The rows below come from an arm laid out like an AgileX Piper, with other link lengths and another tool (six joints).
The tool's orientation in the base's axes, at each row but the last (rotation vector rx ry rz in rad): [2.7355, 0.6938, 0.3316]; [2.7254, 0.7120, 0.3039]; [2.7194, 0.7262, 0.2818]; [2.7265, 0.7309, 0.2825]
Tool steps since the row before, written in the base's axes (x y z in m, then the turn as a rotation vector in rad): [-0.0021, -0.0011, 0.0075, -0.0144, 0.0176, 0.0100]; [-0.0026, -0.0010, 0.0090, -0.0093, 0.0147, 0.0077]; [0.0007, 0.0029, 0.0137, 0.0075, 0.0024, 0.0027]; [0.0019, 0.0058, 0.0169, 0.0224, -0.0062, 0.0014]
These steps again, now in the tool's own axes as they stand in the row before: [-0.0012, 0.0026, -0.0073, -0.0022, -0.0175, -0.0175]; [-0.0016, 0.0028, -0.0089, 0.0004, -0.0136, -0.0133]; [0.0036, 0.0027, -0.0133, 0.0079, 0.0023, -0.0011]; [0.0065, 0.0018, -0.0167, 0.0160, 0.0158, 0.0061]
